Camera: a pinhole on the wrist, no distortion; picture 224 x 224 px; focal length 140.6 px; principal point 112.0 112.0 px. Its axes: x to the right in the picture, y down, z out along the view. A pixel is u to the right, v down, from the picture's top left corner.
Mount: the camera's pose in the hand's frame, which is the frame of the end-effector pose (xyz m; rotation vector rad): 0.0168 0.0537 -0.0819 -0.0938 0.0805 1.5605
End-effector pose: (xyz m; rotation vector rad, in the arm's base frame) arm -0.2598 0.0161 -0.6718 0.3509 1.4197 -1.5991
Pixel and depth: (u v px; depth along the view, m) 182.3 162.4 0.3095
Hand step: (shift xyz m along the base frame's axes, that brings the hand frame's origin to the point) 0.3118 -0.1157 -0.0214
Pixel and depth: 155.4 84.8 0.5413
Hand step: 0.3106 -0.4122 -0.1331
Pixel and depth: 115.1 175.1 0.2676
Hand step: 0.1897 -0.1054 0.0734
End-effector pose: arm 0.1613 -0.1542 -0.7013 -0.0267 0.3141 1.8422
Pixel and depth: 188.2 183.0 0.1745
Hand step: -0.1260 -0.0923 0.1238
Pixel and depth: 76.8 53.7 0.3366
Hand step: -0.0132 0.2020 0.2274
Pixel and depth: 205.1 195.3 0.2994
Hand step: -0.1951 -0.1810 0.2711
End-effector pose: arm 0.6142 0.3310 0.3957 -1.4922 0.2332 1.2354
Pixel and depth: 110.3 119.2 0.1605
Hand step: -0.0895 0.0421 -0.0340
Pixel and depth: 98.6 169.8 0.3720
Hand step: -0.2641 0.1504 0.1229
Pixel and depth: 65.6 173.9 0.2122
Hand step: -0.1151 0.0711 0.0803
